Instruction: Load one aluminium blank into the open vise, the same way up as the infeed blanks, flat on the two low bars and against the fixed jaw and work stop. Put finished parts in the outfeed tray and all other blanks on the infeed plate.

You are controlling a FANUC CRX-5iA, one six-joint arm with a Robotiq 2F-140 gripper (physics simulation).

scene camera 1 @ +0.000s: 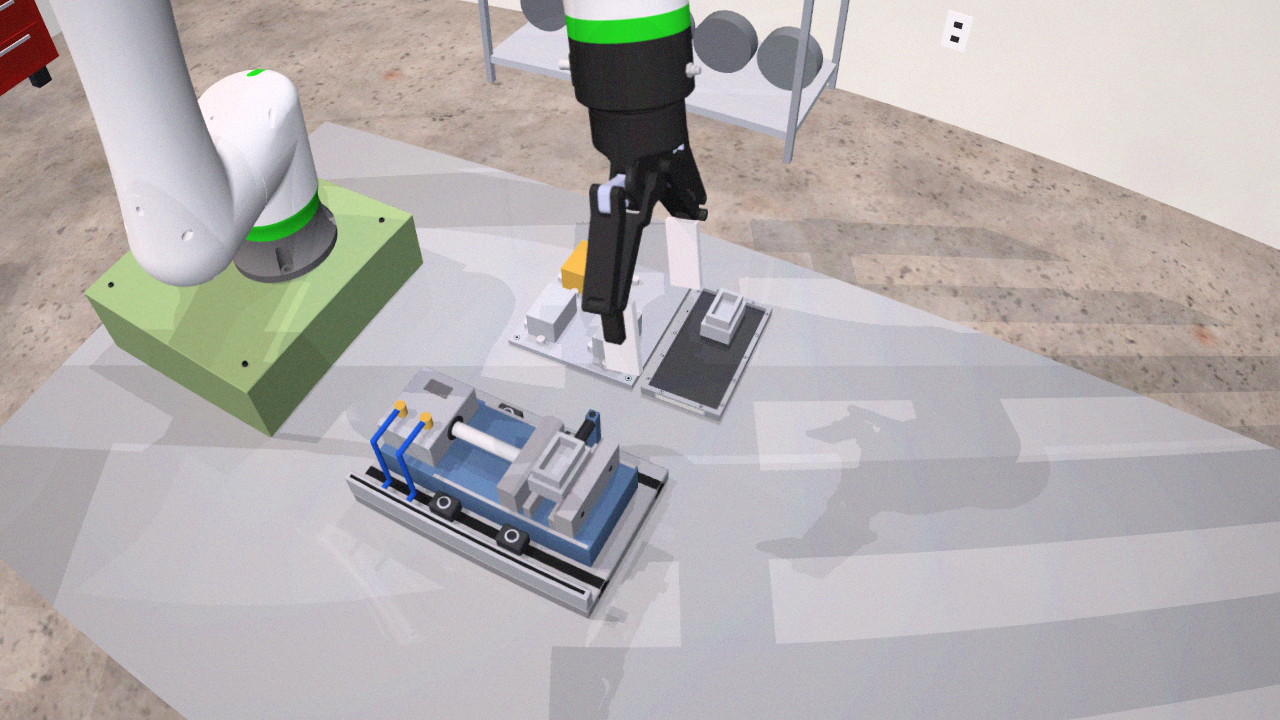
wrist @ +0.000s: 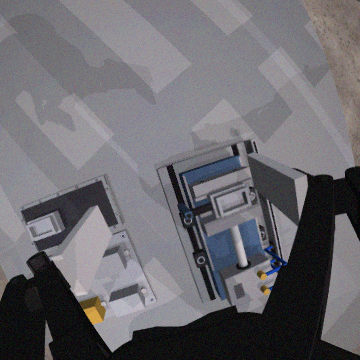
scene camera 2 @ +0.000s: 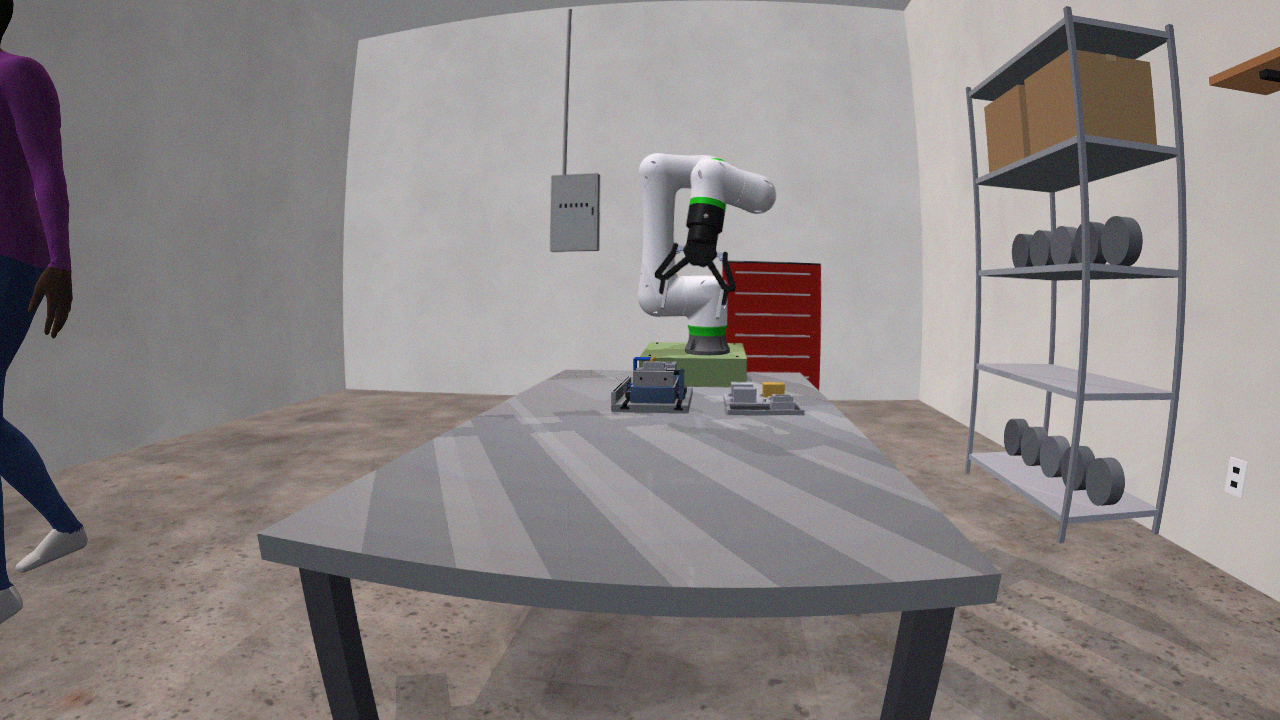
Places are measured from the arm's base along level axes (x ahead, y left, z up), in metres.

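Pixels of known places: gripper, between the fingertips: (scene camera 1: 657, 324) (wrist: 175, 196) (scene camera 2: 689, 313); arm's base, origin of its link: (scene camera 1: 284, 242) (scene camera 2: 707, 351).
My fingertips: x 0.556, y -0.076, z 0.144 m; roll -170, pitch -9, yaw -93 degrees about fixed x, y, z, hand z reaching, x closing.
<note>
For each thing: its top centre in the pictures, then the offset to it from my fingertips. "*": a spot on its surface instead.
- blue vise, centre of its top: (scene camera 1: 497, 441) (wrist: 243, 238) (scene camera 2: 655, 365) dx -0.136, dy -0.087, dz -0.143 m
- top, a spot on its surface: (scene camera 1: 557, 463) (wrist: 231, 201) * dx -0.068, dy -0.088, dz -0.141 m
- infeed plate, centre of its top: (scene camera 1: 602, 310) (wrist: 97, 282) (scene camera 2: 759, 398) dx -0.146, dy +0.197, dz -0.234 m
- plain grey block, centre of its top: (scene camera 1: 551, 302) (wrist: 126, 305) (scene camera 2: 742, 383) dx -0.196, dy +0.153, dz -0.198 m
- orange block, centre of its top: (scene camera 1: 584, 257) (wrist: 85, 317) (scene camera 2: 773, 383) dx -0.192, dy +0.243, dz -0.198 m
- pocketed part, centre of its top: (scene camera 1: 724, 304) (wrist: 39, 228) (scene camera 2: 782, 395) dx +0.002, dy +0.235, dz -0.201 m
- work stop, a spot on its surface: (scene camera 1: 590, 425) (wrist: 194, 210) * dx -0.058, dy -0.030, dz -0.147 m
My gripper (scene camera 1: 653, 295) (scene camera 2: 690, 297) (wrist: 175, 196) is open and empty, high above the table; in scene camera 1 it overlaps the infeed plate. The blue vise (scene camera 1: 474, 461) (scene camera 2: 653, 394) (wrist: 212, 240) holds a pale grey block with a rectangular pocket on top (scene camera 1: 557, 463) (wrist: 231, 200), upright between its jaws; whether the jaws touch it I cannot tell. The infeed plate (scene camera 1: 572, 358) (wrist: 137, 270) bears a plain grey block (scene camera 1: 550, 313) (wrist: 127, 297), another grey block partly hidden by a finger, and an orange block (scene camera 1: 572, 266) (wrist: 93, 310). The outfeed tray (scene camera 1: 693, 371) (wrist: 82, 197) holds one pocketed part (scene camera 1: 722, 313) (wrist: 44, 226).
The work stop (scene camera 1: 590, 425) (wrist: 186, 212) stands at the vise's side. Blue hoses (scene camera 1: 380, 456) (wrist: 275, 267) rise beside the vise. The green robot base (scene camera 1: 259, 340) (scene camera 2: 698, 367) stands behind it. A storage rack (scene camera 2: 1080, 223) stands right of the table; a person (scene camera 2: 34, 170) is at the left.
</note>
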